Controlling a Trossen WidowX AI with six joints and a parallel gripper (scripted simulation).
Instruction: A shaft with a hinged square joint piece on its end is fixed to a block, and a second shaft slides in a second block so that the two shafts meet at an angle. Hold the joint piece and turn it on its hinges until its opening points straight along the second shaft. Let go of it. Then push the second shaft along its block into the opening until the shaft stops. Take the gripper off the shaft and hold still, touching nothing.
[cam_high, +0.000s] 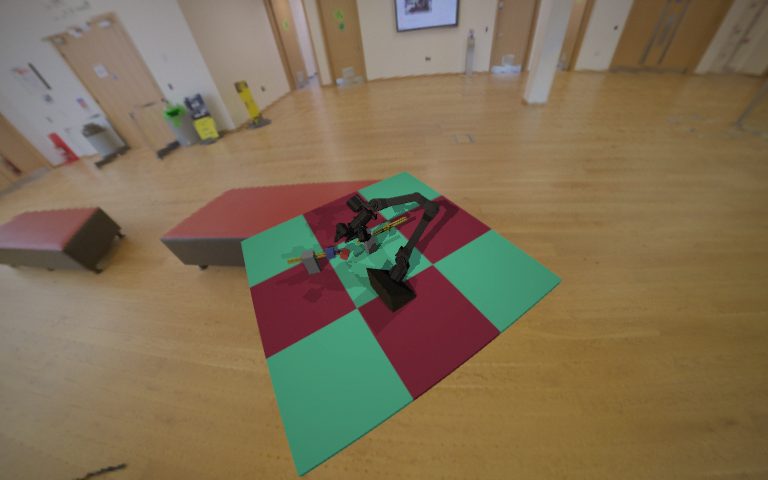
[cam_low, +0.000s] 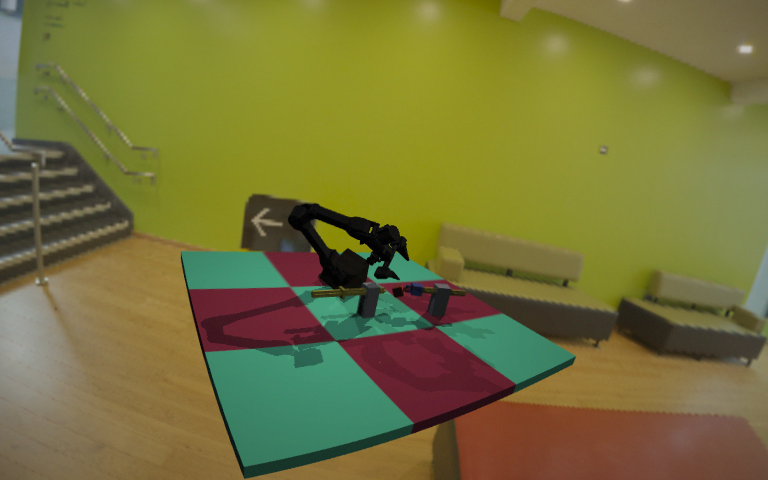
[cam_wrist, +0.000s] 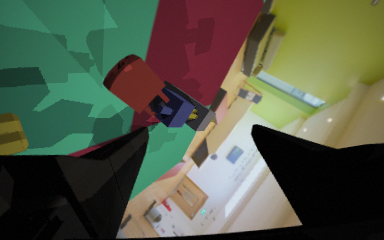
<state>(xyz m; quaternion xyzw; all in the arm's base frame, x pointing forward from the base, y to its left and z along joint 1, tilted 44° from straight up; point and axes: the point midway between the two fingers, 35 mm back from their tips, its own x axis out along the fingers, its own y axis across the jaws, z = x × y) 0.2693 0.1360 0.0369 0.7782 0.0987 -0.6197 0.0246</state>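
Right now the red square joint piece is 9 cm below my gripper tip.
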